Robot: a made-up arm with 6 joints.
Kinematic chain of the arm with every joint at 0, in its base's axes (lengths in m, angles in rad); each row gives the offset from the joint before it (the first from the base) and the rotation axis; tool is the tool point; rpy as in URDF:
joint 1: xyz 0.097 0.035 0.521 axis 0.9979 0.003 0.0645
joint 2: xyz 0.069 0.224 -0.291 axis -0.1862 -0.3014 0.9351
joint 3: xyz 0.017 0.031 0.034 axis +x
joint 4: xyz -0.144 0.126 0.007 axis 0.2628 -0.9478 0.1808
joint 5: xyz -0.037 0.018 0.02 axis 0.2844 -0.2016 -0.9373
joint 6: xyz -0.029 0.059 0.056 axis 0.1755 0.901 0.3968
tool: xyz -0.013 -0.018 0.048 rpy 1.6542 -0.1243 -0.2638
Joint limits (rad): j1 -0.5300..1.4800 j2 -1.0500..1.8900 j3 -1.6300..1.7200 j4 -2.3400..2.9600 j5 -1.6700..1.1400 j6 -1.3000..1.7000
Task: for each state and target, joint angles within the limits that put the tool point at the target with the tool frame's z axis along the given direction. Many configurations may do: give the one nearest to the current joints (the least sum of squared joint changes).
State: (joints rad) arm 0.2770 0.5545 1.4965 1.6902 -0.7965 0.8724
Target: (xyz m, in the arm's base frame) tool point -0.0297 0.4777 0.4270 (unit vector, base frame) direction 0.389 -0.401 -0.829
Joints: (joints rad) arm 0.1668 -0.0855 1.2079 2.2334 -0.3090 0.4698
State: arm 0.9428 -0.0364 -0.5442 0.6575 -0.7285 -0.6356
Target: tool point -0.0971 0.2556 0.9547 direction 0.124 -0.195 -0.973
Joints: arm 1.4743 -0.2842 -0.1348 0.5090 -0.7208 -0.6282
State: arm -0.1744 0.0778 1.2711 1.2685 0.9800 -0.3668
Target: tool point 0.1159 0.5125 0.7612 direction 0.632 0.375 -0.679
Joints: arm 0.7367 -0.7313 0.9260 2.0033 0.4199 -0.4021
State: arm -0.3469 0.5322 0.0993 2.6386 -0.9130 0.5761
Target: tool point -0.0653 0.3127 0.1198 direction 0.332 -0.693 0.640
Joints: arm 0.1792 0.8447 -0.0036 2.3254 -0.9047 0.7215
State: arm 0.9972 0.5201 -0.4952 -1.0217 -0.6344 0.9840
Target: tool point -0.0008 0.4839 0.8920 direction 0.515 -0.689 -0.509
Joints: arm 1.4235 0.1834 -0.9423 -0.8379 -0.6737 0.9625
